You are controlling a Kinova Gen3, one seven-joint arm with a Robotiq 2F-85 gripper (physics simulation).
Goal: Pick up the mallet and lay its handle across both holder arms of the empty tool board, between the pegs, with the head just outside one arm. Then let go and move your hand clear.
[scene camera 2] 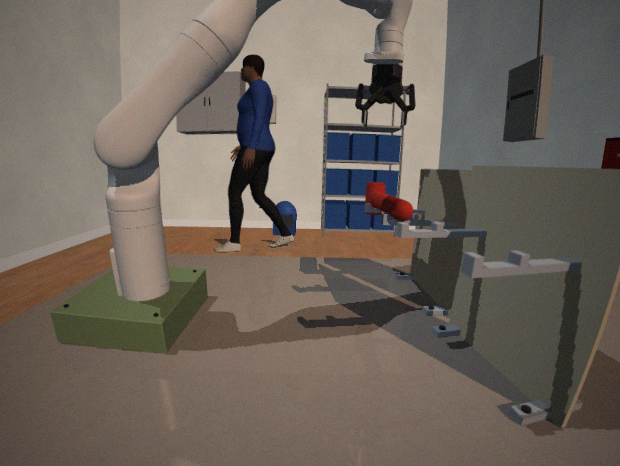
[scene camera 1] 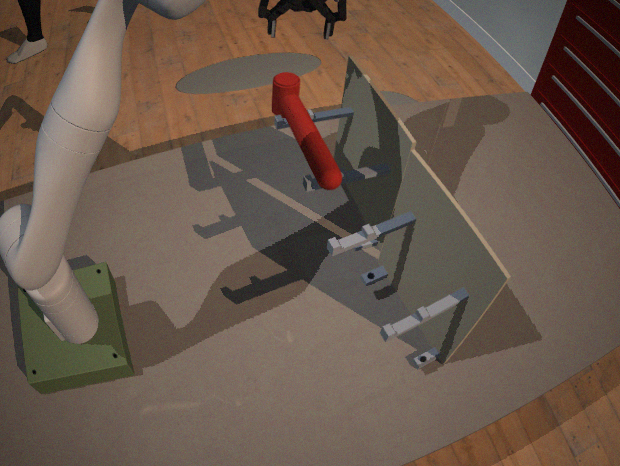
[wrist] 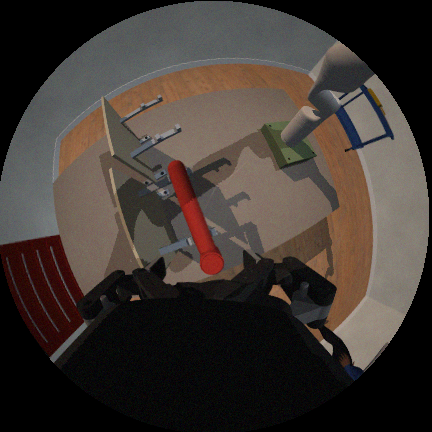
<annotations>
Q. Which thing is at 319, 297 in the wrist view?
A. My gripper.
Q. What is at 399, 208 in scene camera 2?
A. A red mallet.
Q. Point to a red mallet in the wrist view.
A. At 211, 262
</annotations>
